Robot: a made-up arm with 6 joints. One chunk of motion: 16 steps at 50 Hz.
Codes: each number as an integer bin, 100 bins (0 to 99) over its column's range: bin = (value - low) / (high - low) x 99, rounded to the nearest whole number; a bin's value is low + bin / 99 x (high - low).
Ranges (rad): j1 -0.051..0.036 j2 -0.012..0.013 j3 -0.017..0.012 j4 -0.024..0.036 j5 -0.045..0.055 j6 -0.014..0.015
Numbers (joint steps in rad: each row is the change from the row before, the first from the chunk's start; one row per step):
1: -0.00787 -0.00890 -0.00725 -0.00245 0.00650 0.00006
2: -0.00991 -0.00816 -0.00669 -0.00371 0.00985 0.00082
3: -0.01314 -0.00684 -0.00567 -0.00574 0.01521 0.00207
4: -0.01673 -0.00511 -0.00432 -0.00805 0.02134 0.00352
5: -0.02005 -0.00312 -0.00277 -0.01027 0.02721 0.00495
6: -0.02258 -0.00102 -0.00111 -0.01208 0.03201 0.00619
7: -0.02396 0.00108 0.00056 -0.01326 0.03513 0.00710
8: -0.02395 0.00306 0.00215 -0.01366 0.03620 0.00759
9: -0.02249 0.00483 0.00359 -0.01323 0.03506 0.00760
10: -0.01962 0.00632 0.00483 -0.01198 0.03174 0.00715
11: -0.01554 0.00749 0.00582 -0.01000 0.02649 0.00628
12: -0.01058 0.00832 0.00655 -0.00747 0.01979 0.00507
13: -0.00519 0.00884 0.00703 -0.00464 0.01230 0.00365
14: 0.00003 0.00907 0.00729 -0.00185 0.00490 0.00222
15: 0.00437 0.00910 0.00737 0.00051 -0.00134 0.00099
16: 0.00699 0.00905 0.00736 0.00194 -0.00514 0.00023
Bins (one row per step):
1: 49 12 33 36 51 48
2: 47 15 35 33 54 51
3: 43 20 39 30 60 55
4: 39 27 43 26 66 60
5: 35 35 49 23 71 65
6: 32 43 54 20 76 69
7: 31 52 60 18 79 72
8: 31 60 65 17 80 74
9: 32 67 70 18 79 74
10: 36 73 75 20 76 72
11: 40 77 78 23 71 69
12: 46 80 80 27 64 65
13: 52 83 82 32 57 60
14: 58 83 83 37 49 55
15: 63 84 83 40 43 51
16: 66 83 83 43 39 49

